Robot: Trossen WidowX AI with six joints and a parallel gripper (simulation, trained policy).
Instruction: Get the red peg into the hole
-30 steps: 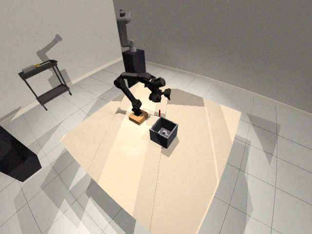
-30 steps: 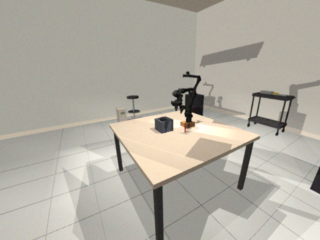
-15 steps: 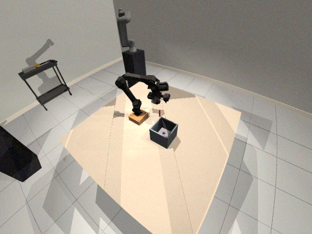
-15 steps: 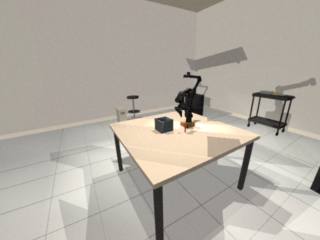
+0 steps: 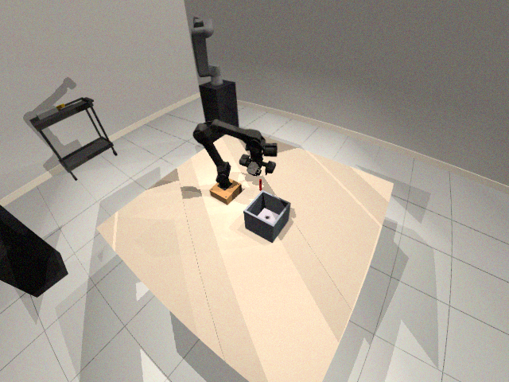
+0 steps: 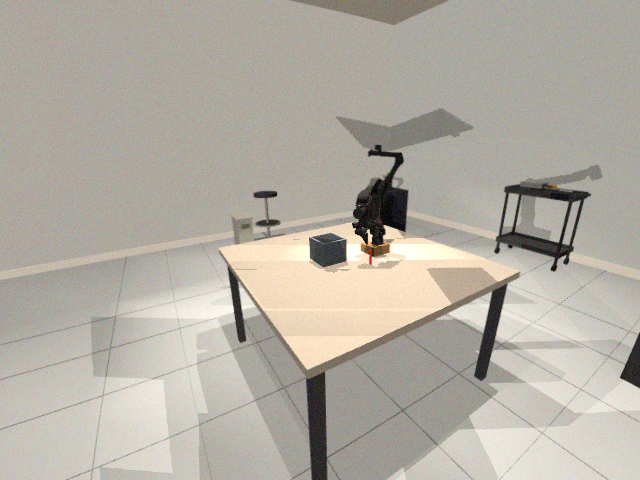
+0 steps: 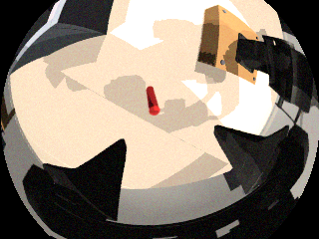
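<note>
The red peg lies 90 mm below my gripper tip and 10 mm ahead of it.
</note>
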